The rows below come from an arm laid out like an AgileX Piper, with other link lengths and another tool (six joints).
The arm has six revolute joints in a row. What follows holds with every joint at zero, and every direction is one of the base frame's.
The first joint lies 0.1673 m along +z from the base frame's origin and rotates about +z.
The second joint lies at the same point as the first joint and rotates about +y.
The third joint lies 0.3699 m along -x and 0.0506 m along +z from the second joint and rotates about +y.
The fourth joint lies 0.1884 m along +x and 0.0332 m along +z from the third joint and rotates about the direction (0.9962, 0, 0.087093).
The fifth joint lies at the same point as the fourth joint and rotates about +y.
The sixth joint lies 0.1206 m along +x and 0.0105 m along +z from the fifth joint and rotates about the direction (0.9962, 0, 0.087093).
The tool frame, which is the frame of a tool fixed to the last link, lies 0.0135 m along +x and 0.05 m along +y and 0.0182 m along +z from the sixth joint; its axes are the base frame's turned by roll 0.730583, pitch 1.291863 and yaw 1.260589 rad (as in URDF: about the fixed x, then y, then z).
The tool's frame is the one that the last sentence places.
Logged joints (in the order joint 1, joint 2, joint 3, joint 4, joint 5, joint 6), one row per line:
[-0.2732, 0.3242, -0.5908, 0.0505, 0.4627, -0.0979]
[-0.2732, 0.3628, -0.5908, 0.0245, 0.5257, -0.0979]
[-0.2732, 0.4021, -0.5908, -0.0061, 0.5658, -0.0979]
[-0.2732, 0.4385, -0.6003, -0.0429, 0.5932, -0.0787]
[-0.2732, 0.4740, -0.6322, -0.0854, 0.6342, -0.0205]
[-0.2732, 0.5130, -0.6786, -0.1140, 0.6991, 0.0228]
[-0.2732, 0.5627, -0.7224, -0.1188, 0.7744, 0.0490]
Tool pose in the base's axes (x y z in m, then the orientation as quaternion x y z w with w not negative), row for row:
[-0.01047, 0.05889, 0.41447, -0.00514, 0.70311, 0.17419, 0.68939]
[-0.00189, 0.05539, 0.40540, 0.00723, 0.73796, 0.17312, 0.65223]
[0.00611, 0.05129, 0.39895, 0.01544, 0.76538, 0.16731, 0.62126]
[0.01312, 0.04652, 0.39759, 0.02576, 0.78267, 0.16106, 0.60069]
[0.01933, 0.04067, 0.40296, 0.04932, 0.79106, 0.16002, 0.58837]
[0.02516, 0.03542, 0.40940, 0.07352, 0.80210, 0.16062, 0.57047]
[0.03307, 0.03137, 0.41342, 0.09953, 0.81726, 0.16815, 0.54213]
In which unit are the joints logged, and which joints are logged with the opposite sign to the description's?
The joints are logged in radians. Opposite sign: none.
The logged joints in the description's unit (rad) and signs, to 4 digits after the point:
[-0.2732, 0.3242, -0.5908, 0.0505, 0.4627, -0.0979]
[-0.2732, 0.3628, -0.5908, 0.0245, 0.5257, -0.0979]
[-0.2732, 0.4021, -0.5908, -0.0061, 0.5658, -0.0979]
[-0.2732, 0.4385, -0.6003, -0.0429, 0.5932, -0.0787]
[-0.2732, 0.4740, -0.6322, -0.0854, 0.6342, -0.0205]
[-0.2732, 0.5130, -0.6786, -0.1140, 0.6991, 0.0228]
[-0.2732, 0.5627, -0.7224, -0.1188, 0.7744, 0.0490]

